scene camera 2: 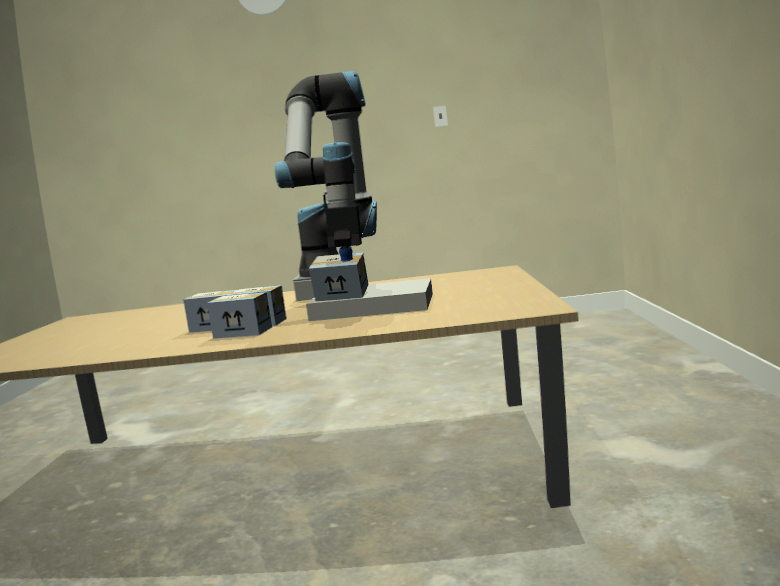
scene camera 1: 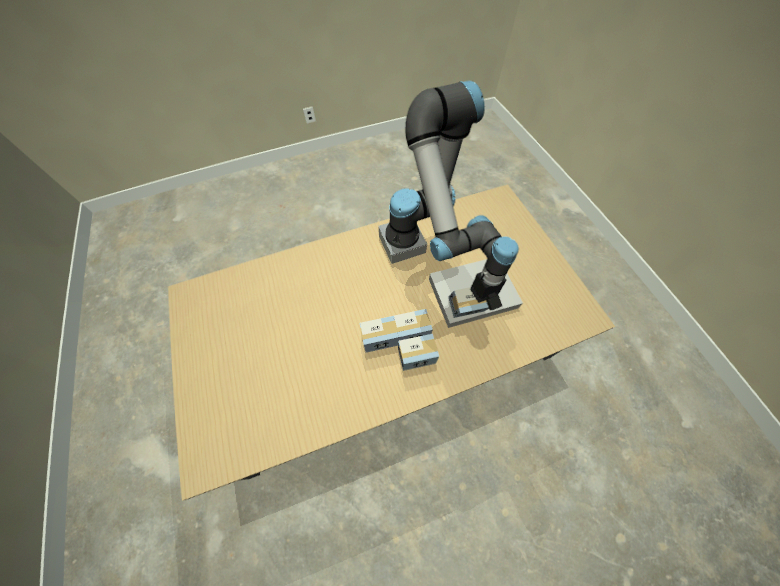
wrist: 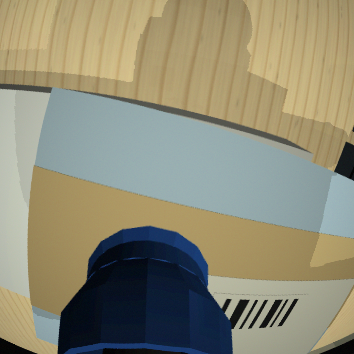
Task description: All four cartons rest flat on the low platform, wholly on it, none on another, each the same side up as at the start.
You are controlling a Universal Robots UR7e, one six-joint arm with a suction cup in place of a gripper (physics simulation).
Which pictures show the low grey platform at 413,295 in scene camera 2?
Scene camera 2, scene camera 1 and the wrist view: all of them.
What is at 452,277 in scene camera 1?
A low grey platform.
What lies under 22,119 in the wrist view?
A low grey platform.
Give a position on the suction cup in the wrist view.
At 146,282
